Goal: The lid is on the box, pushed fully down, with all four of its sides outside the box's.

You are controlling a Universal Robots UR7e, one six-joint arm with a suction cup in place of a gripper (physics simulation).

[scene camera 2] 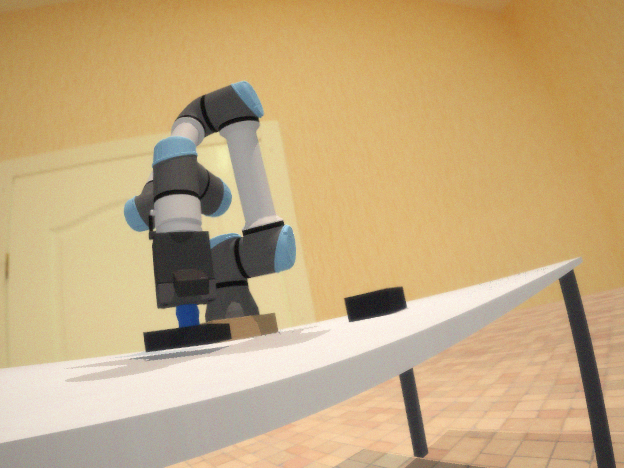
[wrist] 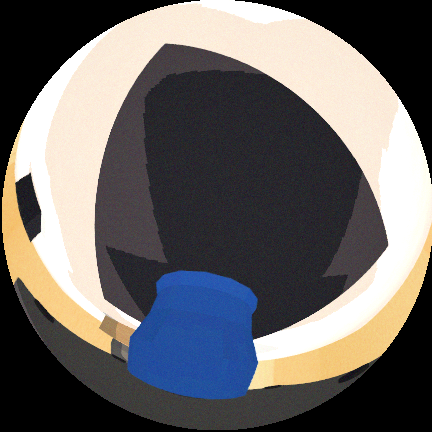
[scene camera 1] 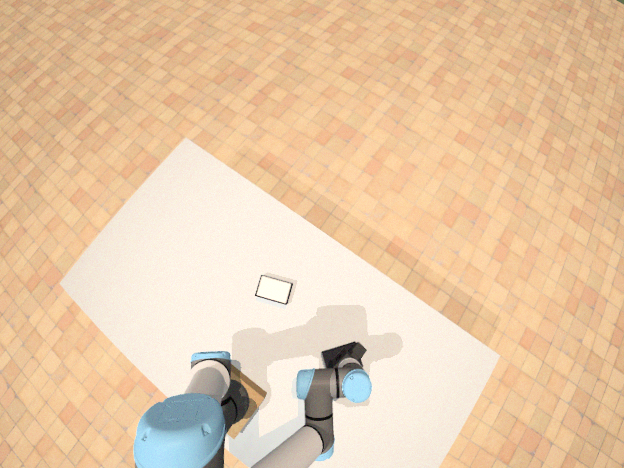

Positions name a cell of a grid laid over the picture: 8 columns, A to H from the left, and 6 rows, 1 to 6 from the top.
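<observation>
My suction cup (wrist: D5) is visible in the wrist view. I also see a black lid (scene camera 2: C5) in scene camera 2, and the wrist view shows the black lid (wrist: D3) as well. Then there is a box (scene camera 2: E4), and scene camera 1 shows me this box (scene camera 1: D4) too.
</observation>
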